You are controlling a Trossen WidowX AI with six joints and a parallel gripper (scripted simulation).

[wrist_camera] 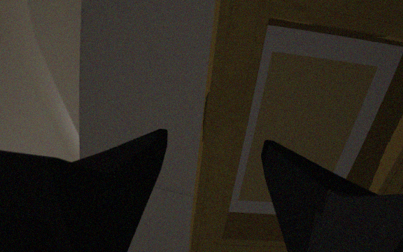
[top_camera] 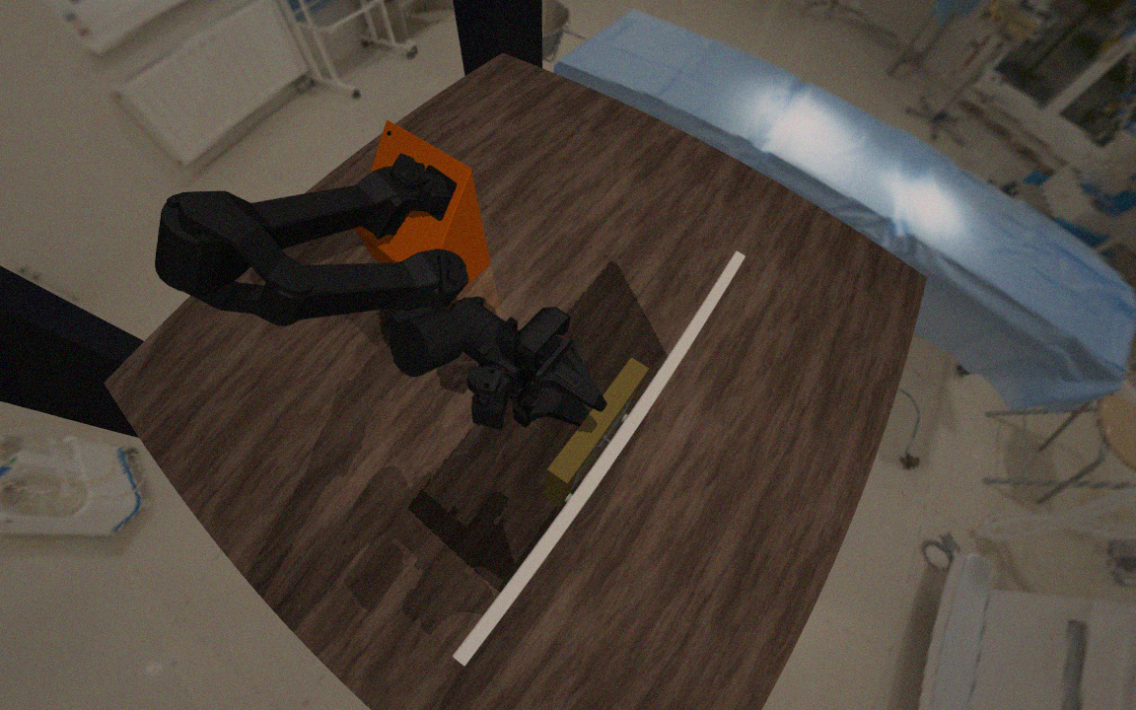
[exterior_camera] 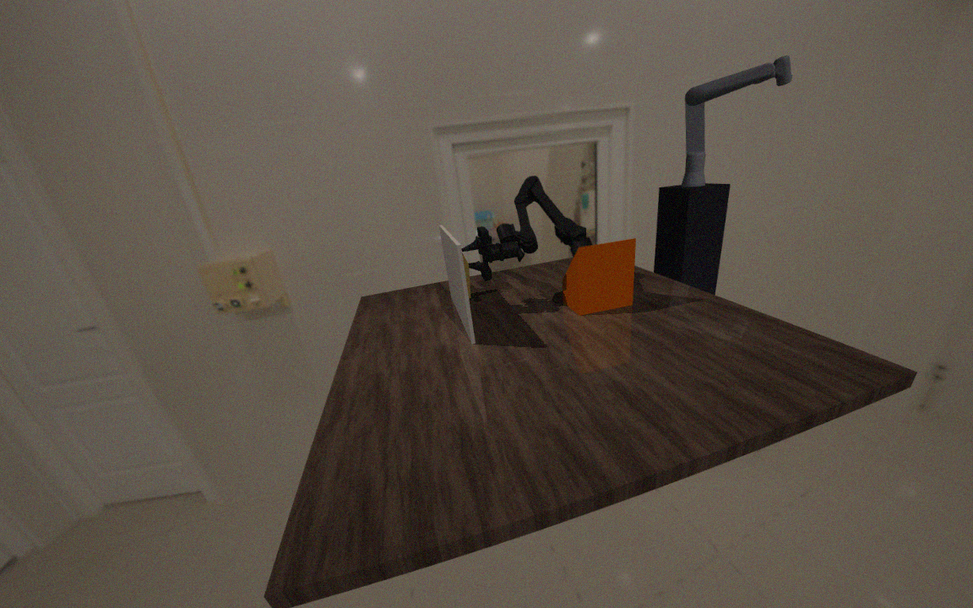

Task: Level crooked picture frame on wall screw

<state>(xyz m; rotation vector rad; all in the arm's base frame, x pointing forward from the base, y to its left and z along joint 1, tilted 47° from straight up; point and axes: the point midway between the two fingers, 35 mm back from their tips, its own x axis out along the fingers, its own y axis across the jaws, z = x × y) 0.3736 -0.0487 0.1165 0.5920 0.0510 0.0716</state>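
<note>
Right now my gripper tip is 50 mm above the yellow picture frame, 10 mm to the left of it and 10 mm short of it. Round my gripper tip: white wall panel: 70 mm below, 20 mm ahead, 10 mm to the right.
</note>
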